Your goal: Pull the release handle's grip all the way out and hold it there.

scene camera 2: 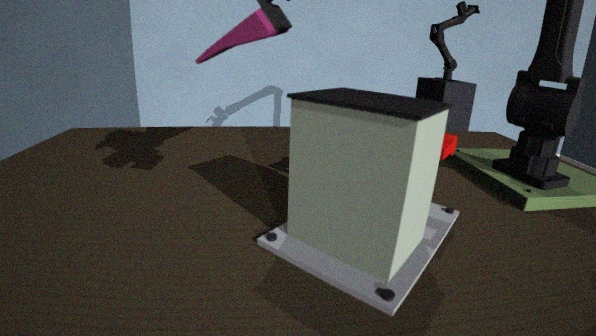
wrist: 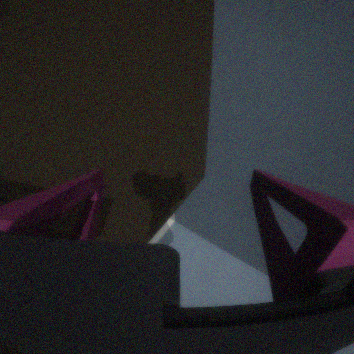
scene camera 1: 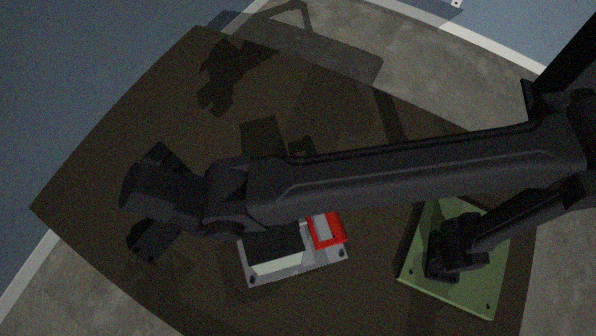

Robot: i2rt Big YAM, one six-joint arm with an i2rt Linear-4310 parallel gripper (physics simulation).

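Note:
The release handle's red grip (scene camera 1: 341,232) (scene camera 2: 449,146) is a rectangular frame beside a pale housing (scene camera 1: 281,264) (scene camera 2: 350,180) with a black top. In scene camera 1 the arm covers part of the grip. In scene camera 2 the housing hides most of it. How far the grip stands out is hard to tell. The housing stands upright on a grey base plate (scene camera 1: 324,260) (scene camera 2: 325,265). My gripper (wrist: 176,177) is open with empty space between its magenta fingers. It is in the air beyond the housing, away from the grip. In scene camera 2 one finger shows at the upper left.
The arm's link (scene camera 1: 425,170) passes over the housing and grip area. My arm's base stands on a green plate (scene camera 1: 477,297) (scene camera 2: 575,200) to the right. The brown table (scene camera 1: 100,200) (scene camera 2: 125,225) has its edge beneath the wrist view. Another dark arm (scene camera 2: 442,45) stands on a box behind.

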